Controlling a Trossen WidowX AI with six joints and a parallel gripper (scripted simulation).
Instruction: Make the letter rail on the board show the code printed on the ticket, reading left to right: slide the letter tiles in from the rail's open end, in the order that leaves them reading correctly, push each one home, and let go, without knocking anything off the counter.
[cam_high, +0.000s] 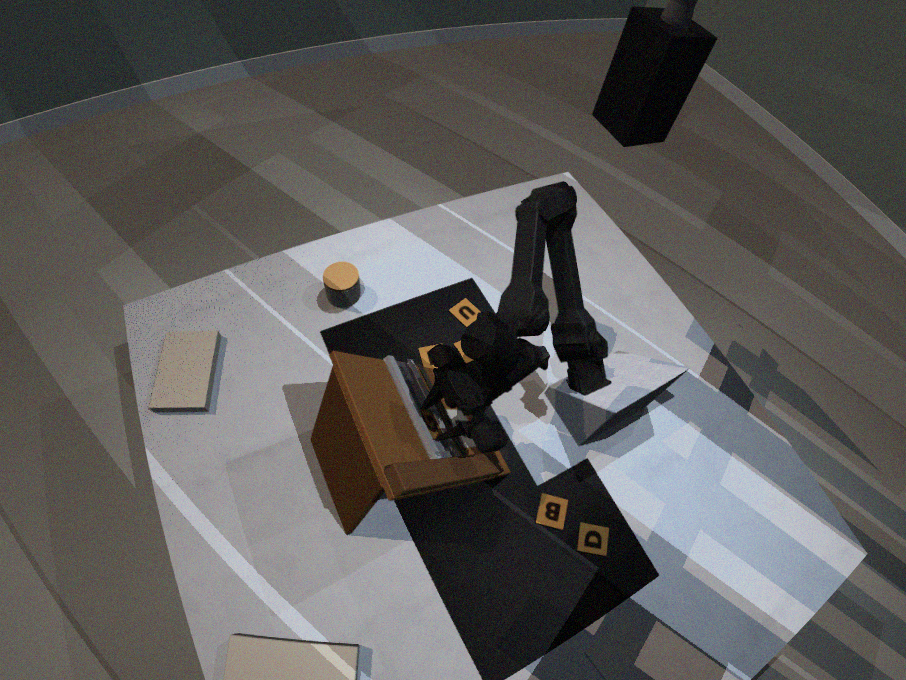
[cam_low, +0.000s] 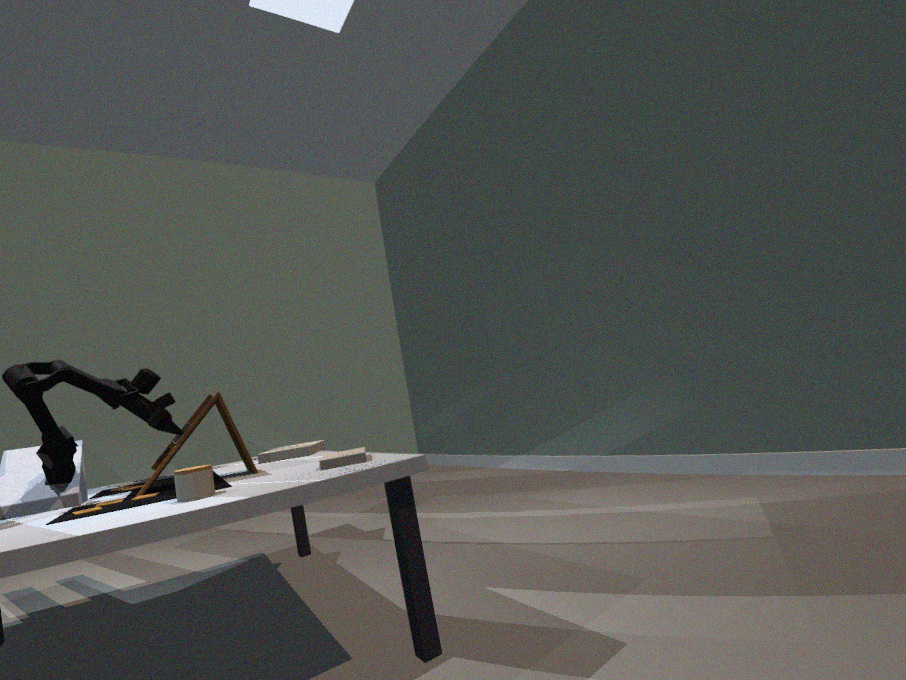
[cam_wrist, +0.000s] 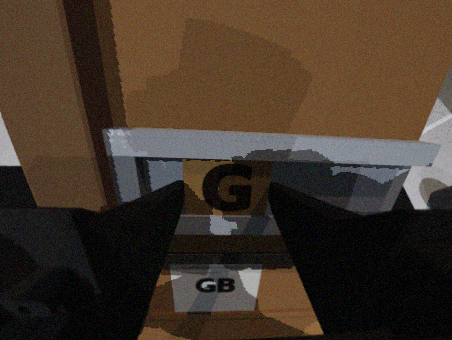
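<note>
The white ticket is 80 mm below my gripper tip and 70 mm behind it. The rest, counted from my gripper tip: black mat (150 mm below, 140 mm behind, 30 mm to the left); then g tile (right at my gripper tip); then f tile (190 mm to the right, 150 mm below, 100 mm behind).
</note>
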